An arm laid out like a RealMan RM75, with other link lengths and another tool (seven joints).
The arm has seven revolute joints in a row. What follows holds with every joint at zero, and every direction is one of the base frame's. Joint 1 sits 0.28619 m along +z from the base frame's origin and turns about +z. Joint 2 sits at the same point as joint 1 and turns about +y. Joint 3 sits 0.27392 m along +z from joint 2 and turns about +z. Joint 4 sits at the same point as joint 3 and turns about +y. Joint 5 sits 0.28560 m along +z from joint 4 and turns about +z. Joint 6 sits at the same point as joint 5 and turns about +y. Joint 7 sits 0.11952 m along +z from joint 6 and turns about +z. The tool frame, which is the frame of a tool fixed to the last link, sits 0.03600 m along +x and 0.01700 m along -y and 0.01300 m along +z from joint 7; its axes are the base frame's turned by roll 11.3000, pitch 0.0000 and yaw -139.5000 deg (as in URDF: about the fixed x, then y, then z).
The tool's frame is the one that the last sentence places.
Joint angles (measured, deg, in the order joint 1, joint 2, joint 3, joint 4, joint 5, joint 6, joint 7), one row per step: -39.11, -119.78, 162.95, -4.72, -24.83, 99.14, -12.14; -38.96, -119.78, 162.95, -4.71, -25.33, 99.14, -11.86; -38.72, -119.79, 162.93, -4.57, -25.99, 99.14, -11.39; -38.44, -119.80, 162.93, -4.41, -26.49, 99.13, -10.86; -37.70, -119.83, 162.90, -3.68, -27.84, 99.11, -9.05; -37.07, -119.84, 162.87, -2.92, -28.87, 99.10, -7.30; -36.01, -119.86, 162.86, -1.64, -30.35, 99.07, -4.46; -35.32, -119.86, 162.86, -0.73, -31.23, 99.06, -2.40; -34.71, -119.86, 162.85, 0.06, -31.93, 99.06, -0.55
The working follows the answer.
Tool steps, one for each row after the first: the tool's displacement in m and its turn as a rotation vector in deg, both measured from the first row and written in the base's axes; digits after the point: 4 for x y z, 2 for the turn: -0.0007, -0.0001, 0.0007, 0.57, -0.22, 0.19; -0.0014, -0.0007, 0.0013, 1.34, -0.60, 0.41; -0.0023, -0.0018, 0.0015, 2.02, -0.87, 0.56; -0.0037, -0.0052, 0.0013, 4.05, -1.75, 0.69; -0.0044, -0.0084, 0.0006, 5.82, -2.45, 0.64; -0.0056, -0.0143, -0.0010, 8.53, -3.44, 0.57; -0.0061, -0.0184, -0.0024, 10.40, -4.00, 0.40; -0.0066, -0.0222, -0.0036, 12.04, -4.42, 0.23
Tool pose at each row, in the base's axes (x y z in m, rotation vector in deg; rounded; the steps above come from the unrounded poses): -0.2634, 0.3382, -0.0207, 73.47, 125.07, 38.31; -0.2641, 0.3381, -0.0199, 73.43, 125.00, 39.16; -0.2649, 0.3376, -0.0193, 73.37, 124.81, 40.35; -0.2658, 0.3365, -0.0191, 73.40, 124.65, 41.34; -0.2671, 0.3331, -0.0194, 73.73, 123.84, 44.21; -0.2678, 0.3298, -0.0201, 74.20, 123.03, 46.60; -0.2691, 0.3239, -0.0217, 74.96, 121.80, 50.23; -0.2696, 0.3198, -0.0230, 75.65, 120.91, 52.62; -0.2700, 0.3161, -0.0243, 76.31, 120.15, 54.68

